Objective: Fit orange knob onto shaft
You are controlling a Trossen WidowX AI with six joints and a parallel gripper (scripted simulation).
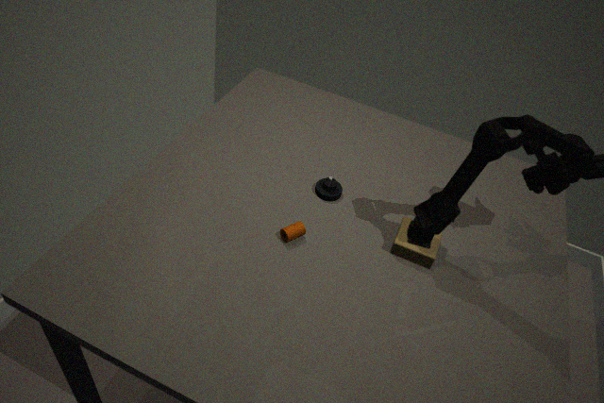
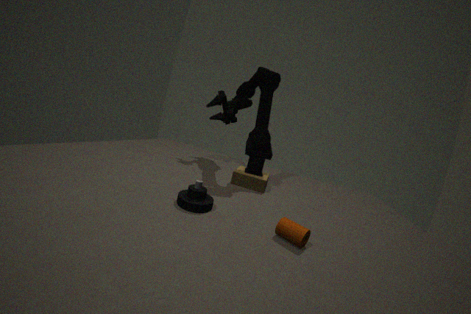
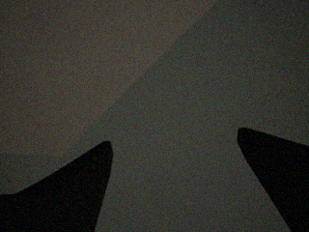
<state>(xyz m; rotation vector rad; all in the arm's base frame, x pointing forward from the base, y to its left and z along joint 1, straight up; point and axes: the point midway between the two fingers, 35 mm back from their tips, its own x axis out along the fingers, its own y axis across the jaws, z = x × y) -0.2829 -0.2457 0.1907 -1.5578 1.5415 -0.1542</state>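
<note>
My gripper tip is now 610 mm short of the orange knob, 350 mm to the right of it and 200 mm above it. Round my gripper tip: round black pedestal: 560 mm ahead, 190 mm below, 140 mm to the left.
</note>
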